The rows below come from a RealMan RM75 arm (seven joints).
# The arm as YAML. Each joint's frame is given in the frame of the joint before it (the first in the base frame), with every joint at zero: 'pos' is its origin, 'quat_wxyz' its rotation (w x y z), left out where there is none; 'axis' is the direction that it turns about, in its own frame. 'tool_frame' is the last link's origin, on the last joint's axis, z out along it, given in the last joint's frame.
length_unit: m
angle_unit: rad
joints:
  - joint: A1
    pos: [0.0, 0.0, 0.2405]
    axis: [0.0, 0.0, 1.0]
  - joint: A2
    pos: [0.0, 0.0, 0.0]
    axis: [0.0, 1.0, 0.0]
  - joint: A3
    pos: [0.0, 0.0, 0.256]
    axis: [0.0, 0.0, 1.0]
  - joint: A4
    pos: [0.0, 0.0, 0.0]
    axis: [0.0, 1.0, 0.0]
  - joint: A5
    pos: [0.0, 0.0, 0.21]
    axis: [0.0, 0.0, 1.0]
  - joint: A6
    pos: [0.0, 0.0, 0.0]
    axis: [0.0, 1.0, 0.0]
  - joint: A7
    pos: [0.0, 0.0, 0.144]
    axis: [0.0, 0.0, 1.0]
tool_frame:
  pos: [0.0, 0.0, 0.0]
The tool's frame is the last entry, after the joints.
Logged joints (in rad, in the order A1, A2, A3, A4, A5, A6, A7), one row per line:
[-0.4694 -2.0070 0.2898 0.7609 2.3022 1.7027 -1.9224]
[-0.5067 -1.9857 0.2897 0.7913 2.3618 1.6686 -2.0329]
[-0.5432 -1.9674 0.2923 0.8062 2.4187 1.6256 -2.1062]
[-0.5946 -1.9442 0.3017 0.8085 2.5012 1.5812 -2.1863]
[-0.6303 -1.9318 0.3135 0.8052 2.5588 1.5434 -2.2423]
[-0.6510 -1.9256 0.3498 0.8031 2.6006 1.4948 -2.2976]
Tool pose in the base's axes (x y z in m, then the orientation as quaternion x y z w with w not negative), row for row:
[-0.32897 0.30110 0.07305 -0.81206 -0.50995 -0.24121 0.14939]
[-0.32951 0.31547 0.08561 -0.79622 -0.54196 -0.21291 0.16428]
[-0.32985 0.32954 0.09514 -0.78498 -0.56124 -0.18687 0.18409]
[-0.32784 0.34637 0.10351 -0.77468 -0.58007 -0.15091 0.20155]
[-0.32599 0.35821 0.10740 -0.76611 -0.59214 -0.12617 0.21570]
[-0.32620 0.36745 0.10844 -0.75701 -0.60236 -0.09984 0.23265]
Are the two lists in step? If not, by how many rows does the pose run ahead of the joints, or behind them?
They are in step.
